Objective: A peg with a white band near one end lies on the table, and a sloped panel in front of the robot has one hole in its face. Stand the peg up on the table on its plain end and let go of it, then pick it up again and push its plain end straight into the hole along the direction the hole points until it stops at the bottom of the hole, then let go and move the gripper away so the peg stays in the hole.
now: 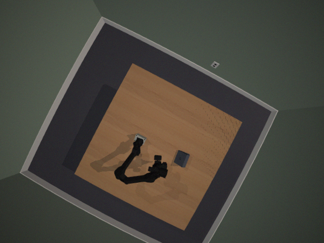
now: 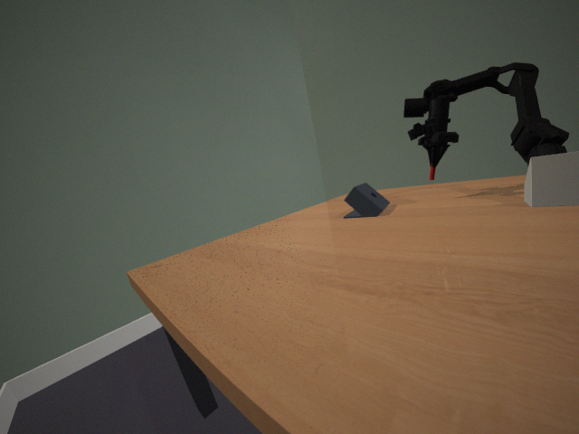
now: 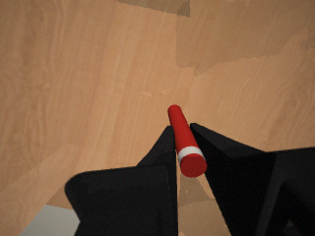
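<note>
The dark sloped panel lies 200 mm ahead of my gripper tip, 100 mm to the left of it and 80 mm below it. Round my gripper tip: red peg (20 mm above).
</note>
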